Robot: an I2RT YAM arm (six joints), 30 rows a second.
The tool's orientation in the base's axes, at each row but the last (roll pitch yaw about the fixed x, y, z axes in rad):
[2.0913 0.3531 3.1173]
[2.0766 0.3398 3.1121]
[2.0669 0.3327 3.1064]
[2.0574 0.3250 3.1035]
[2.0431 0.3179 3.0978]
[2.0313 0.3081 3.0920]
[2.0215 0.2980 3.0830]
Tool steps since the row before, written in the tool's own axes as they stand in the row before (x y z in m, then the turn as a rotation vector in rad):
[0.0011 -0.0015 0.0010 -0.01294 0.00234 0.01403]
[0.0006 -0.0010 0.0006 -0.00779 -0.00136 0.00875]
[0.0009 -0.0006 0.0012 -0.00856 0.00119 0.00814]
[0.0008 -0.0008 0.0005 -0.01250 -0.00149 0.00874]
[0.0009 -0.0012 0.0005 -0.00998 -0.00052 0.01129]
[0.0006 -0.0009 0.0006 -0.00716 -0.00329 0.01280]
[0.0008 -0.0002 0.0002 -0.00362 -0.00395 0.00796]
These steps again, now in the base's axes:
[-0.0004 0.0001 -0.0021 0.01417 0.01300 -0.00017]
[-0.0002 0.0000 -0.0013 0.00936 0.00672 -0.00252]
[-0.0005 0.0008 -0.0013 0.00928 0.00740 0.00012]
[-0.0005 0.0001 -0.0011 0.01383 0.00651 -0.00113]
[-0.0005 -0.0001 -0.0015 0.01165 0.00932 -0.00220]
[-0.0002 0.0001 -0.0012 0.00993 0.00952 -0.00606]
[-0.0007 0.0001 -0.0005 0.00583 0.00511 -0.00565]

